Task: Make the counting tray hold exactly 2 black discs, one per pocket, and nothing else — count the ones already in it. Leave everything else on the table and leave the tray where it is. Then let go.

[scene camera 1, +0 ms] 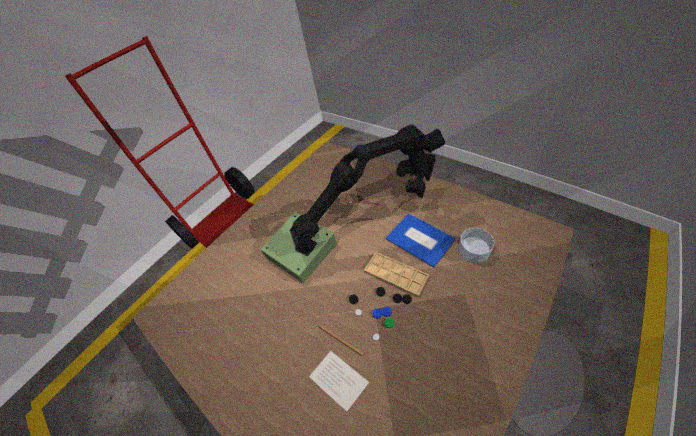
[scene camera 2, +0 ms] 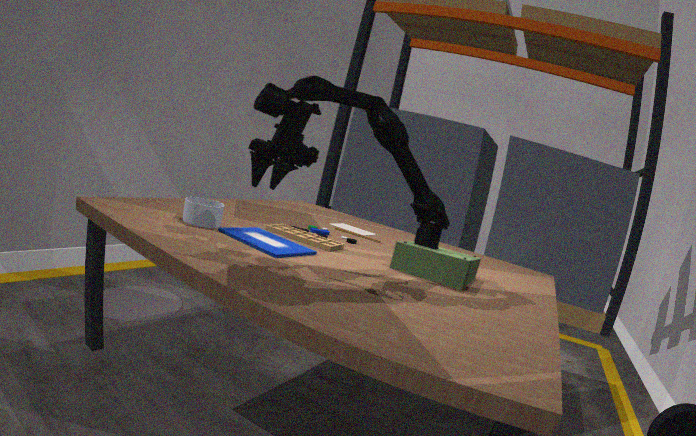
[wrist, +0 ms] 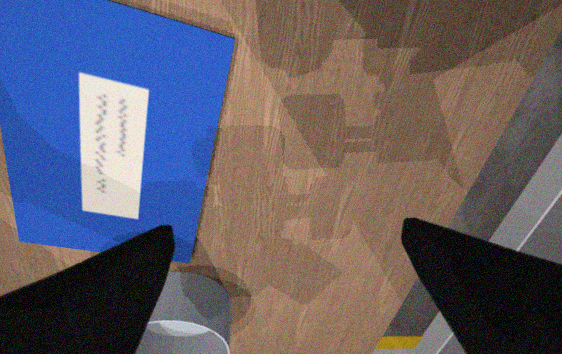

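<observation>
The wooden counting tray (scene camera 1: 392, 281) (scene camera 2: 336, 248) lies flat; no disc shows in its pockets in scene camera 1. Several black discs lie loose beside it: one at the left (scene camera 1: 353, 298), one nearer the tray (scene camera 1: 380, 291), and two close together, a left one (scene camera 1: 397, 297) and a right one (scene camera 1: 406, 298). One black disc (scene camera 2: 351, 240) also shows in scene camera 2. My gripper (scene camera 1: 416, 188) (scene camera 2: 262, 185) (wrist: 290, 232) is open and empty, high above the table, beyond the blue booklet from the tray. The tray and discs do not show in the wrist view.
A blue booklet (scene camera 1: 436, 254) (scene camera 2: 290, 249) (wrist: 175, 125) lies by the tray, beside a clear round container (scene camera 1: 476, 245) (scene camera 2: 203, 213) (wrist: 185, 305). Two blue discs (scene camera 1: 386, 311), a green disc (scene camera 1: 389, 323), two white discs (scene camera 1: 375, 336), a thin stick (scene camera 1: 340, 339) and a paper (scene camera 1: 339, 381) lie past the black discs.
</observation>
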